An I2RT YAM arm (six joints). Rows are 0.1 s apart.
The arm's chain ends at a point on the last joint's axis. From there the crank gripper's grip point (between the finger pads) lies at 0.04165 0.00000 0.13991 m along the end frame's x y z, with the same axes.
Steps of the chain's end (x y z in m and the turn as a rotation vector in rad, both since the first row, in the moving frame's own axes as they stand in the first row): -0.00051, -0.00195, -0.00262, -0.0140, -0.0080, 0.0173; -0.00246, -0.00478, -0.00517, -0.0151, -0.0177, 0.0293; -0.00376, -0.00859, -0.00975, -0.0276, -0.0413, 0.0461; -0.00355, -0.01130, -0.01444, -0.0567, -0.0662, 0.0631; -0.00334, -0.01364, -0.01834, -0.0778, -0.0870, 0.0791; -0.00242, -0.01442, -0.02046, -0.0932, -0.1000, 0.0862; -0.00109, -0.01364, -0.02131, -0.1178, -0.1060, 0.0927; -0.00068, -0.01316, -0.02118, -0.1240, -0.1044, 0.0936; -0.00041, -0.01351, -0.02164, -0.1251, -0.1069, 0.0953
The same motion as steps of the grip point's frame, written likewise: -0.00165, 0.00072, -0.00231, -0.0140, -0.0080, 0.0173; -0.00499, -0.00148, -0.00448, -0.0151, -0.0177, 0.0293; -0.00970, -0.00292, -0.00823, -0.0276, -0.0413, 0.0461; -0.01322, -0.00097, -0.01229, -0.0567, -0.0662, 0.0631; -0.01619, 0.00015, -0.01581, -0.0778, -0.0870, 0.0791; -0.01727, 0.00173, -0.01778, -0.0932, -0.1000, 0.0862; -0.01701, 0.00616, -0.01890, -0.1178, -0.1060, 0.0927; -0.01642, 0.00755, -0.01893, -0.1240, -0.1044, 0.0936; -0.01653, 0.00740, -0.01935, -0.1251, -0.1069, 0.0953
